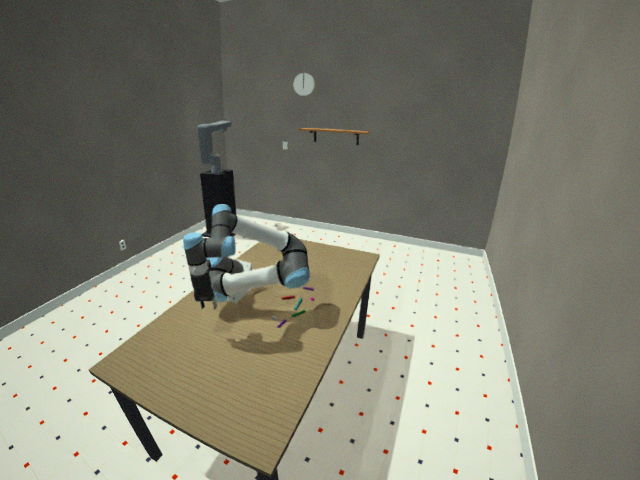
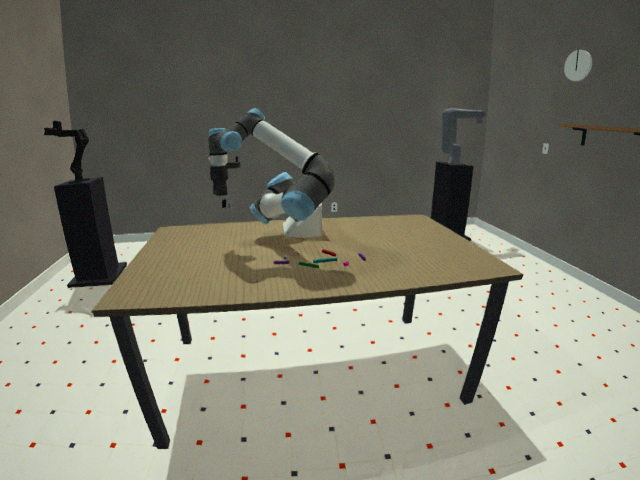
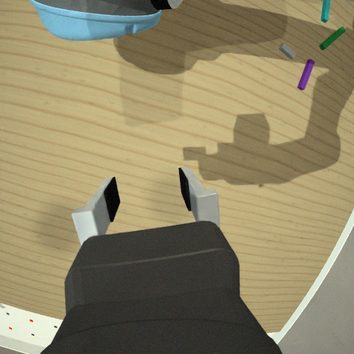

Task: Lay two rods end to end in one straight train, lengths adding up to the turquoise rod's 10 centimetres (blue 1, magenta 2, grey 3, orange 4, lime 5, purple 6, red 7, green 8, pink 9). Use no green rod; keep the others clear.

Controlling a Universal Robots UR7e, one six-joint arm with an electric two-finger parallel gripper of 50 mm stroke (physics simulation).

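Places are measured from the arm's base along level axes (x right, y ahead, z up), in millimetres.
Pixels of known places: gripper, fingertip midpoint: [image 1: 209, 307] [image 2: 226, 208]; arm's base at its link origin: [image 1: 231, 272].
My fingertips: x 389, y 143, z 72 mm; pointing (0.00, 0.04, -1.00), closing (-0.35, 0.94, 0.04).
Ahead of a thing's pixels: the offset from my fingertips to its top centre. Level surfaces: height alone.
My gripper [image 1: 208, 305] [image 2: 225, 204] [image 3: 148, 185] is open and empty, high above the table, off to one side of the rods. The turquoise rod @(dx -379, dy +263, dz -165 mm) [image 1: 298, 303] [image 2: 325, 260] [image 3: 326, 10] lies amid the others. A red rod @(dx -414, dy +190, dz -165 mm) [image 1: 288, 297] [image 2: 328, 252], a green rod @(dx -305, dy +293, dz -165 mm) [image 1: 298, 313] [image 2: 308, 264] [image 3: 332, 38] and a small magenta rod @(dx -449, dy +317, dz -165 mm) [image 1: 312, 299] [image 2: 345, 264] lie around it, apart. A grey rod @(dx -230, dy +194, dz -165 mm) [image 1: 275, 318] [image 3: 287, 51] lies near one purple rod @(dx -206, dy +245, dz -165 mm) [image 1: 281, 323] [image 2: 281, 262] [image 3: 306, 74]. Another purple rod @(dx -537, dy +262, dz -165 mm) [image 1: 308, 288] [image 2: 361, 256] lies at the far side.
The rods lie on the wooden table @(dz -175 mm) [image 1: 206, 392] [image 2: 196, 294] [image 3: 50, 150]. The arm's blue-capped joint [image 1: 295, 277] [image 2: 297, 205] [image 3: 95, 25] hangs over the table. Dark pedestals [image 2: 86, 232] [image 2: 451, 198] carrying other arms stand beyond the table's ends.
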